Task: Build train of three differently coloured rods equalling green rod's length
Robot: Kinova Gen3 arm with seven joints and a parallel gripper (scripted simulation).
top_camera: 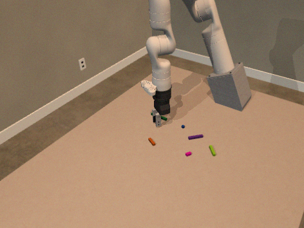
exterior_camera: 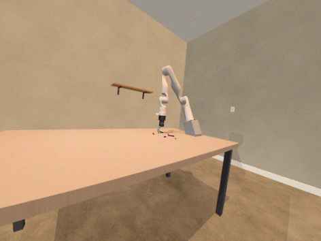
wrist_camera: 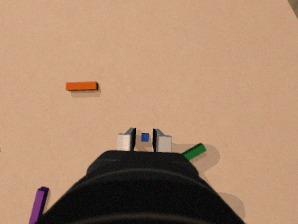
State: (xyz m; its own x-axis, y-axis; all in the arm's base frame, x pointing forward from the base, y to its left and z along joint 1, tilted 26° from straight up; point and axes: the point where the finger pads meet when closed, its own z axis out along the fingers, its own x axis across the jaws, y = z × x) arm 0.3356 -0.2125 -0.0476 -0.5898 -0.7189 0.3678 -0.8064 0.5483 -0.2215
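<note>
The green rod lies 50 mm behind my hand, 20 mm to the right of it and 20 mm below it. From my hand the other things lie so: orange rod 100 mm ahead, 30 mm to the left, 20 mm below; magenta rod 100 mm ahead, 190 mm to the left, 20 mm below; purple rod 180 mm to the left, 20 mm below.
</note>
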